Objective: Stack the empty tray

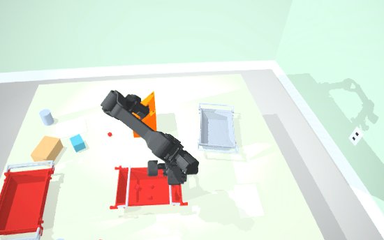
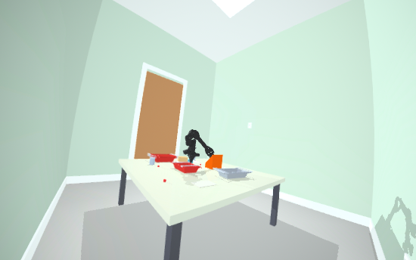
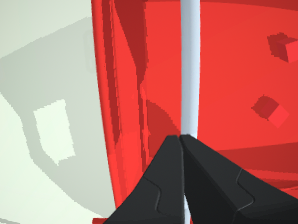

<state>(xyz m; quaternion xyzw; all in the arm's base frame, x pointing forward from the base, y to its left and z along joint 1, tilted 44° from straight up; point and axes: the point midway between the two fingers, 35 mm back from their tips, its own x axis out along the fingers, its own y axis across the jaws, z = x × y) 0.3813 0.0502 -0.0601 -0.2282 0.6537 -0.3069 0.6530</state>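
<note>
My gripper tip is now 29 cm past the grey tray, 27 cm to the right of it and 4 cm above it. From my gripper tip the other things lie so: tan block: 54 cm to the right, 28 cm behind, 6 cm below; cyan cube: 41 cm to the right, 31 cm behind, 7 cm below.
</note>
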